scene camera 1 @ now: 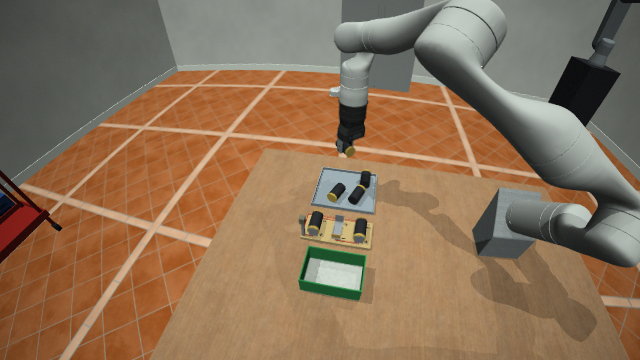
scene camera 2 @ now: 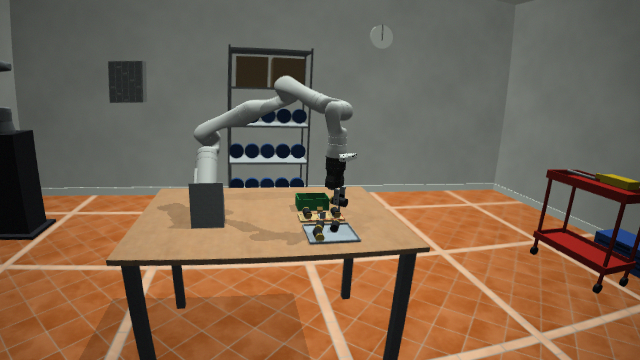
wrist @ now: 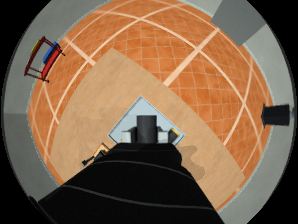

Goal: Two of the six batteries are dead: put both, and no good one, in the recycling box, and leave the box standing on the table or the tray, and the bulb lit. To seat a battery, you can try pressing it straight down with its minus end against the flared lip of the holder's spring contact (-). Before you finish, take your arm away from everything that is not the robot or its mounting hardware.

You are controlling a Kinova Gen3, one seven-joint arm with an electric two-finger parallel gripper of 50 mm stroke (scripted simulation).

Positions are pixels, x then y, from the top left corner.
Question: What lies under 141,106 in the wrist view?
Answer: A grey tray.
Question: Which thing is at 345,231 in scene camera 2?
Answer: A grey tray.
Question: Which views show the grey tray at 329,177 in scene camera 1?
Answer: Scene camera 1, scene camera 2 and the wrist view: all of them.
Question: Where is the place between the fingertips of the gripper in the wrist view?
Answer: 147,132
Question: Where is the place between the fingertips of the gripper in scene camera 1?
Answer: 345,149
